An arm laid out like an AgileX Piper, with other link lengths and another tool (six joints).
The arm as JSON. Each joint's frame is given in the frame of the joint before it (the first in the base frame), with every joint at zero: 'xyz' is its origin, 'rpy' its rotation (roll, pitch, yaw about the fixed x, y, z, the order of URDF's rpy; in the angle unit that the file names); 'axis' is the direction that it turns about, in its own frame. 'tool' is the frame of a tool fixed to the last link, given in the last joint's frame.
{
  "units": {
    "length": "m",
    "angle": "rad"
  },
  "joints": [
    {
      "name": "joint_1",
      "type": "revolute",
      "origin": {
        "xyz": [
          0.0,
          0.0,
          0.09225
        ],
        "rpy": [
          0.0,
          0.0,
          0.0
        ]
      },
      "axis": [
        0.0,
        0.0,
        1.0
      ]
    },
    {
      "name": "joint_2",
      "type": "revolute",
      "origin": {
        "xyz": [
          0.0,
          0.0,
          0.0
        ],
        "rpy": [
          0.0,
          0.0,
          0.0
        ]
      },
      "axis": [
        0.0,
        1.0,
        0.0
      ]
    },
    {
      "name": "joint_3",
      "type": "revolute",
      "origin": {
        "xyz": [
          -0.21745,
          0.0,
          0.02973
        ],
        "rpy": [
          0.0,
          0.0,
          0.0
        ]
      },
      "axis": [
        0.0,
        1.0,
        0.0
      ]
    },
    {
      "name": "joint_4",
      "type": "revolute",
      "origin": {
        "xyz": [
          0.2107,
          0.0,
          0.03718
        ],
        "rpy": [
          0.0,
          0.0,
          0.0
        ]
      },
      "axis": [
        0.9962,
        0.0,
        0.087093
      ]
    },
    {
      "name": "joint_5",
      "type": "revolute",
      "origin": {
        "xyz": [
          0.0,
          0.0,
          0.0
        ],
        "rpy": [
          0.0,
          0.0,
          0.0
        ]
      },
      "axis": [
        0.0,
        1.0,
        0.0
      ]
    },
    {
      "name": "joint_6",
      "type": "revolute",
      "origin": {
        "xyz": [
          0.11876,
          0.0,
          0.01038
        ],
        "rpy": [
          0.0,
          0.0,
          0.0
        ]
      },
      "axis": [
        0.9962,
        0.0,
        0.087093
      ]
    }
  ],
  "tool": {
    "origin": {
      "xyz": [
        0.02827,
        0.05,
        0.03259
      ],
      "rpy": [
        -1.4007,
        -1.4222,
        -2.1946
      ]
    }
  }
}
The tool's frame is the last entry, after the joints.
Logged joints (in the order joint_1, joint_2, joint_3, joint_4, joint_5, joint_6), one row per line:
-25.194 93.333 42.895 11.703 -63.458 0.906
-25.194 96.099 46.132 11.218 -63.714 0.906
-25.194 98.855 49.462 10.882 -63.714 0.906
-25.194 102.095 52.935 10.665 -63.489 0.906
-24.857 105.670 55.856 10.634 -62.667 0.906
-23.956 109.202 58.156 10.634 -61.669 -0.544
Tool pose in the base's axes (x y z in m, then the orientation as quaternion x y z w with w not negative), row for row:
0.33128 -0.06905 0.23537 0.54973 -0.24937 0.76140 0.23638
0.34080 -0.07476 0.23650 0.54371 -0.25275 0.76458 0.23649
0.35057 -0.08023 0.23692 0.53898 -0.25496 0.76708 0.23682
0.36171 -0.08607 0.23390 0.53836 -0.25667 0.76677 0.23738
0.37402 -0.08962 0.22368 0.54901 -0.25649 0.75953 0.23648
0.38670 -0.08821 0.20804 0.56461 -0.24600 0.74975 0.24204
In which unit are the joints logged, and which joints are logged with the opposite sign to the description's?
The joints are logged in degrees. Opposite sign: joint_3, joint_4.
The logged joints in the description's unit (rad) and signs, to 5 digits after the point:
-0.43972 1.62897 -0.74866 -0.20426 -1.10755 0.01581
-0.43972 1.67724 -0.80516 -0.19579 -1.11202 0.01581
-0.43972 1.72535 -0.86327 -0.18993 -1.11202 0.01581
-0.43972 1.78189 -0.92389 -0.18614 -1.10809 0.01581
-0.43384 1.84429 -0.97487 -0.18560 -1.09375 0.01581
-0.41811 1.90593 -1.01501 -0.18560 -1.07633 -0.00949

